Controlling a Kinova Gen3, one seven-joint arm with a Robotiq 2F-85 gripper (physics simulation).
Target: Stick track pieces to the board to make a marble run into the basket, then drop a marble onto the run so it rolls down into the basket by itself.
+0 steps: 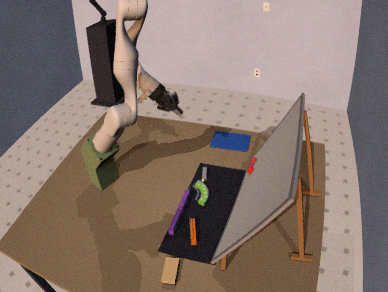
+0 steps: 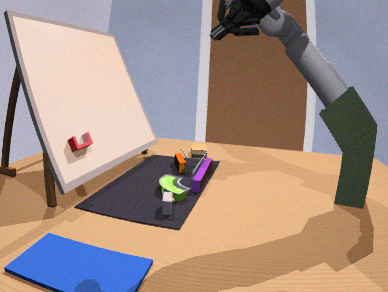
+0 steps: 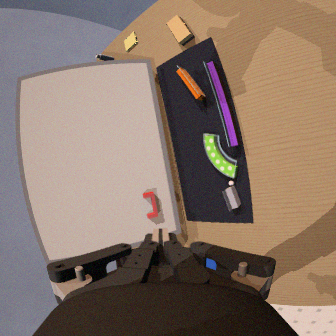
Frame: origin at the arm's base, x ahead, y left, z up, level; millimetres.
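Seen in the pictures: gripper, fingertip midpoint: (image 1: 181, 114) (image 2: 212, 38) (image 3: 160, 237); arm's base, link origin: (image 1: 102, 143) (image 2: 337, 99).
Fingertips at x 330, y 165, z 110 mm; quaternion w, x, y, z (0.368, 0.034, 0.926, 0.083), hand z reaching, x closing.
Pixels of each thing's top centre, then the offset from my fingertips to it. "pt": a spot on its surface instead. Level surfaces: height alone.
- red U-shaped basket, surface spot: (image 2: 80, 142) (image 3: 153, 210) (image 1: 250, 161) pt dy +96, dx +280, dz -252 mm
- black mat, surface height: dz -383 mm
- long purple track, top centre: (image 3: 219, 99) (image 2: 203, 161) (image 1: 179, 206) dy -201, dx +51, dz -332 mm
- short orange track, top centre: (image 2: 180, 151) (image 3: 184, 80) (image 1: 192, 226) dy -288, dx +149, dz -332 mm
- green curved track, top centre: (image 2: 173, 183) (image 3: 218, 154) (image 1: 200, 191) dy -53, dx +91, dz -361 mm
- grey piece, surface spot: (image 2: 167, 207) pt dy +101, dx +50, dz -365 mm
- small pale ball, top centre: (image 3: 229, 183) dy +34, dx +67, dz -366 mm
- blue mat, top centre: (image 2: 77, 265) (image 1: 231, 140) dy +388, dx +98, dz -378 mm
- tan block, top centre: (image 1: 170, 269) (image 2: 199, 146) (image 3: 177, 27) dy -516, dx +148, dz -356 mm
- yellow pad, top centre: (image 3: 129, 40) dy -635, dx +425, dz -374 mm
The tilted board (image 1: 272, 175) (image 2: 85, 80) (image 3: 90, 160) carries a red U-shaped basket (image 1: 252, 166) (image 2: 80, 142) (image 3: 153, 205) low on its face. On the black mat (image 1: 220, 220) (image 2: 110, 195) (image 3: 192, 200) lie a long purple track (image 1: 179, 212) (image 2: 202, 175) (image 3: 222, 102), a short orange track (image 1: 193, 231) (image 2: 180, 163) (image 3: 190, 83) and a green curved track (image 1: 202, 193) (image 2: 172, 186) (image 3: 218, 156) with white dots. A grey piece (image 1: 204, 172) (image 2: 167, 207) (image 3: 232, 198) lies beside it with a small pale ball (image 3: 231, 183) at its end. My gripper (image 1: 180, 113) (image 2: 215, 35) (image 3: 160, 237) is shut and empty, high above the table.
A blue mat (image 1: 230, 141) (image 2: 80, 262) lies near the board's basket end. A tan block (image 1: 170, 271) (image 2: 199, 149) (image 3: 180, 30) lies past the black mat's far end, with a yellow pad (image 3: 131, 41) nearby. Wooden legs (image 1: 300, 220) hold up the board.
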